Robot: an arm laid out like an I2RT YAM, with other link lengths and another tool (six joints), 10 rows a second.
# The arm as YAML. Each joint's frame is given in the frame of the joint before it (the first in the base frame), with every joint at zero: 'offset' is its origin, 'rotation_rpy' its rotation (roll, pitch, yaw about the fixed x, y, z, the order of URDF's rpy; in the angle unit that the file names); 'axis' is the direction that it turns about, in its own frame. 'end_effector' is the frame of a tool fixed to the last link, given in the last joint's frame.
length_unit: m
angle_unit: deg
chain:
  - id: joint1
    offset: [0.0, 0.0, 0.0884]
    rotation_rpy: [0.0, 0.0, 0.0]
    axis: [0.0, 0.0, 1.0]
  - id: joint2
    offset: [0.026, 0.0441, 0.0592]
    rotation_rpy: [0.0, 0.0, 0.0]
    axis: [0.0, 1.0, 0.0]
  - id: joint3
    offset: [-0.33, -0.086, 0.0]
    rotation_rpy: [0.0, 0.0, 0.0]
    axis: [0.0, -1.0, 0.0]
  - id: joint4
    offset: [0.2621, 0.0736, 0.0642]
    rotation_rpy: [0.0, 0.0, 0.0]
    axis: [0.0, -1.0, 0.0]
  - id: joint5
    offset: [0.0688, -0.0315, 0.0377]
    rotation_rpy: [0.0, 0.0, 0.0]
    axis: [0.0, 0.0, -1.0]
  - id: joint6
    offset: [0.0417, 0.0, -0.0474]
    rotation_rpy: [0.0, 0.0, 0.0]
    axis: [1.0, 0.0, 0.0]
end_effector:
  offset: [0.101, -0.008, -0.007]
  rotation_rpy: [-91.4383, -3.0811, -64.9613]
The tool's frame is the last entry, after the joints.
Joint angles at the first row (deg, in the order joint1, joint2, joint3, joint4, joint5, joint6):
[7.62, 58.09, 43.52, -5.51, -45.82, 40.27]
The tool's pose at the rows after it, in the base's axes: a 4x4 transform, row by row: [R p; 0 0 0 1], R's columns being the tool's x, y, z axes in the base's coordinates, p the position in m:
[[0.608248 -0.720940 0.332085 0.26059], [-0.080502 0.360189 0.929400 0.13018], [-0.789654 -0.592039 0.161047 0.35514], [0 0 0 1]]
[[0.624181 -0.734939 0.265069 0.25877], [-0.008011 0.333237 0.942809 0.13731], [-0.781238 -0.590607 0.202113 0.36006], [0 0 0 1]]
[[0.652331 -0.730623 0.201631 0.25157], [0.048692 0.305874 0.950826 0.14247], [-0.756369 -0.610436 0.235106 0.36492], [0 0 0 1]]
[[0.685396 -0.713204 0.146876 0.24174], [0.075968 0.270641 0.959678 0.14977], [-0.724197 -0.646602 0.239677 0.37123], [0 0 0 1]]
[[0.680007 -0.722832 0.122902 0.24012], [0.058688 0.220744 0.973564 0.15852], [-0.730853 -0.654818 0.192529 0.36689], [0 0 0 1]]
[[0.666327 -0.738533 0.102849 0.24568], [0.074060 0.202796 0.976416 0.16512], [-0.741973 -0.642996 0.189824 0.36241], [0 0 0 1]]
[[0.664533 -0.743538 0.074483 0.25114], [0.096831 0.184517 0.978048 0.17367], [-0.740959 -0.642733 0.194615 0.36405], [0 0 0 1]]
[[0.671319 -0.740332 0.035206 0.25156], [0.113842 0.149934 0.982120 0.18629], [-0.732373 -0.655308 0.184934 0.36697], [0 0 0 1]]
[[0.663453 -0.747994 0.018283 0.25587], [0.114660 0.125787 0.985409 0.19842], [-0.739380 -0.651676 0.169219 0.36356], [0 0 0 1]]
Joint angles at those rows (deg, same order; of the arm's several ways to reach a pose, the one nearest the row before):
[4.83, 57.98, 42.94, -1.71, -49.33, 43.48]
[4.91, 58.95, 42.55, 2.07, -53.59, 45.11]
[5.11, 58.49, 41.46, 5.77, -56.93, 46.05]
[6.69, 57.33, 41.47, 6.26, -57.83, 44.77]
[9.22, 58.30, 43.32, 0.98, -56.25, 40.33]
[10.33, 60.44, 43.60, 1.98, -56.53, 40.41]
[11.77, 62.52, 44.57, 3.49, -56.80, 40.77]
[14.44, 63.97, 46.06, 3.17, -56.09, 39.64]
[16.92, 66.06, 47.14, 3.01, -54.52, 39.02]

